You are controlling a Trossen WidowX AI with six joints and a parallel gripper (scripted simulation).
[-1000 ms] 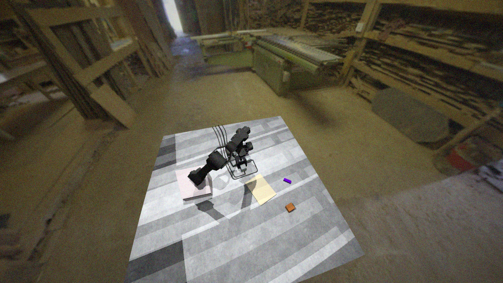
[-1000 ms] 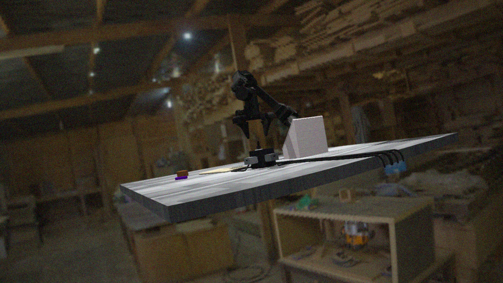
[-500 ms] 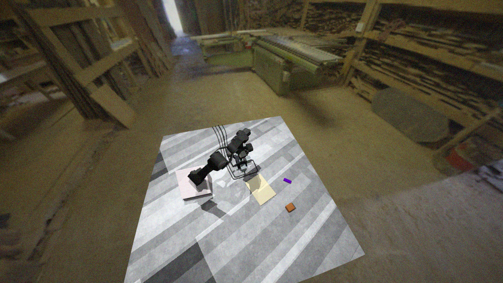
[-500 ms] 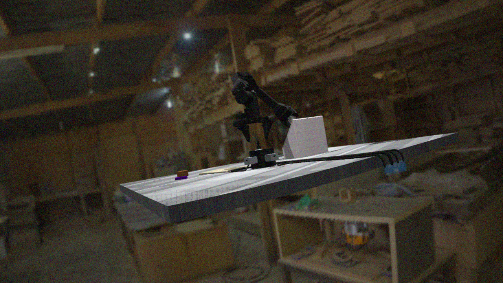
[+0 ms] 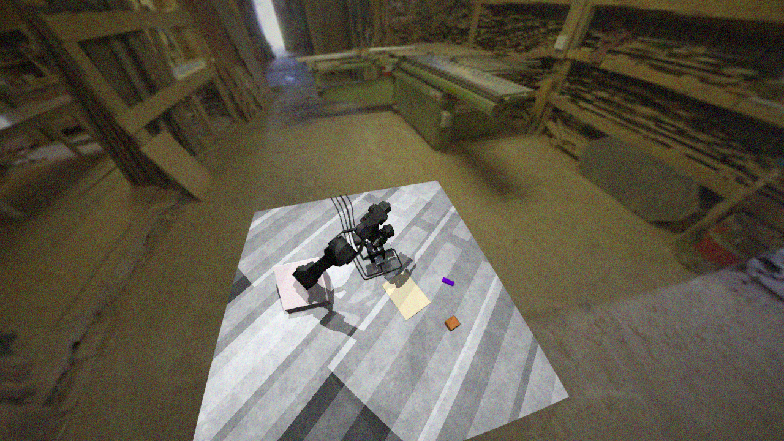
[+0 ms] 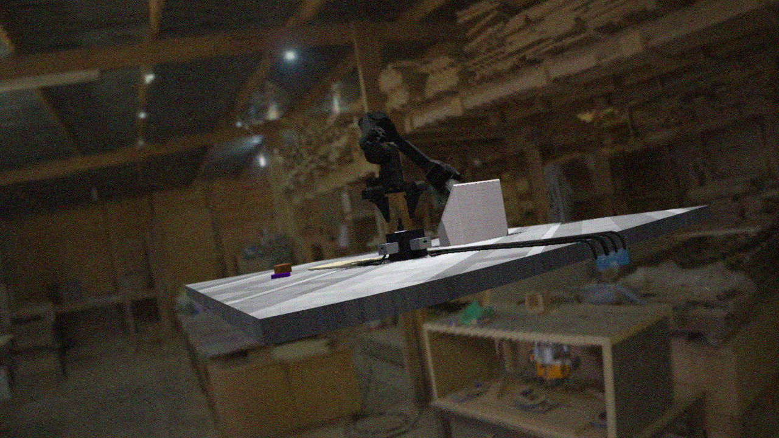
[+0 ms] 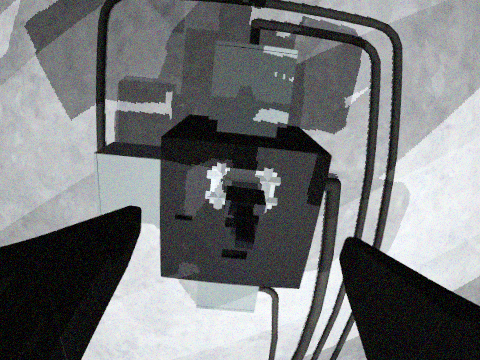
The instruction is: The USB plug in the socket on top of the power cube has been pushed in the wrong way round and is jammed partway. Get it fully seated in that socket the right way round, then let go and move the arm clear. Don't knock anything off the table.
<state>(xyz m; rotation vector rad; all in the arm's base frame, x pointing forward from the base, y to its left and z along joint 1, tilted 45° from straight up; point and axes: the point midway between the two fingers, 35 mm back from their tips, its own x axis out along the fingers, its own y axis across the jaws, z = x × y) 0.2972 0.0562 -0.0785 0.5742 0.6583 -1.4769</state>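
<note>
My gripper tip is 20 mm above the USB plug. The rest, counted from my gripper tip: cream sheet 230 mm to the right, 100 mm below, 90 mm ahead; then purple piece 300 mm ahead, 230 mm to the right, 100 mm below; then orange block 410 mm to the right, 230 mm ahead, 90 mm below.
</note>
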